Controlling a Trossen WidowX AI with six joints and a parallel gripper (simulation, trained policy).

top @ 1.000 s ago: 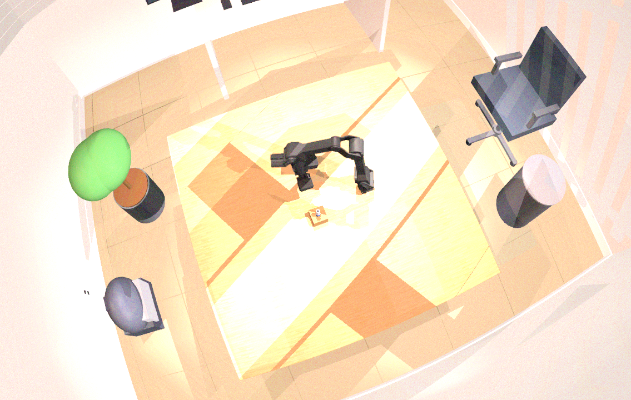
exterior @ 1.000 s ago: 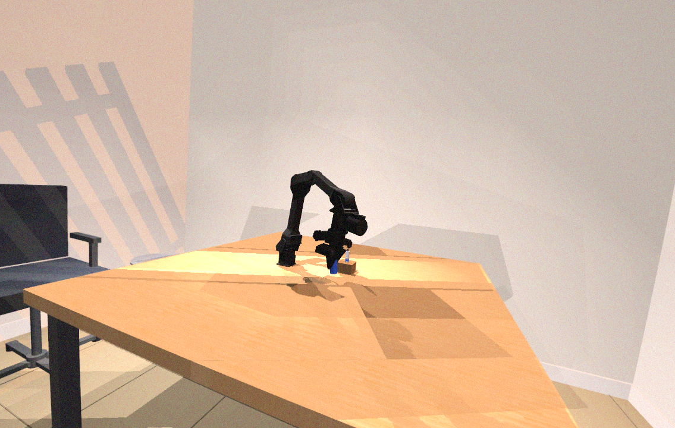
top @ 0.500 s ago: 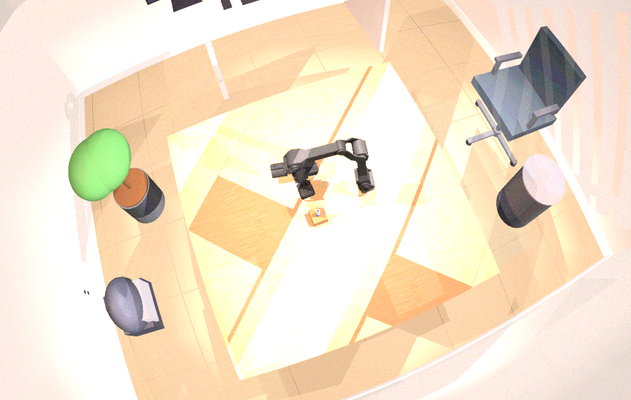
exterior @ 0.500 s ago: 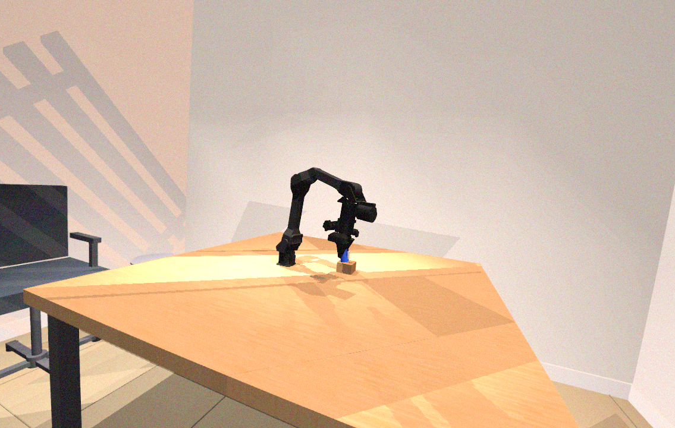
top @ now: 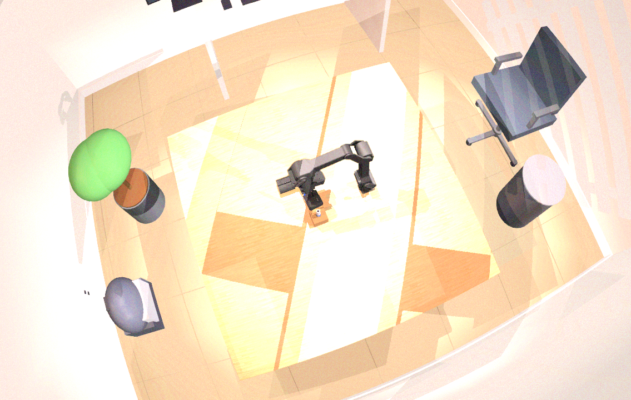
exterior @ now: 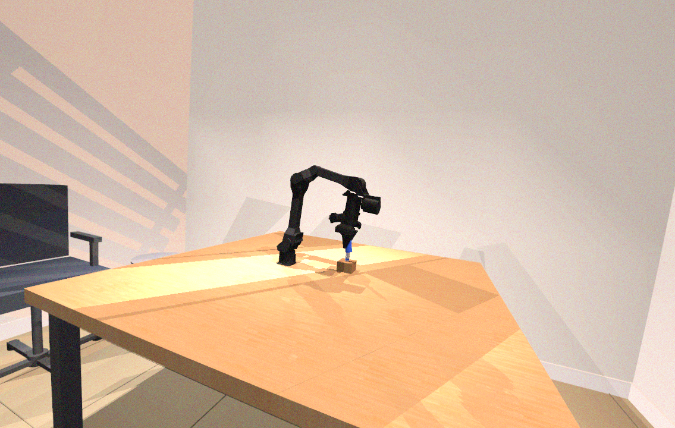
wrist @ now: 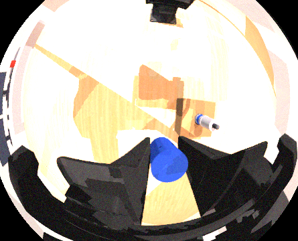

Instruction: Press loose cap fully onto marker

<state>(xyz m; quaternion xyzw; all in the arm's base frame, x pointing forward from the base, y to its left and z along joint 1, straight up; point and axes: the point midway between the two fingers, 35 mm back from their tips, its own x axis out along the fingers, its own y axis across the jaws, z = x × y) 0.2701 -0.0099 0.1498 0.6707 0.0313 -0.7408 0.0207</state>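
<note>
Right now my gripper tip is 1 cm past the wooden holder block, 7 cm to the right of it and 10 cm above it. Round my gripper tip: blue cap (1 cm ahead, 1 cm above).
</note>
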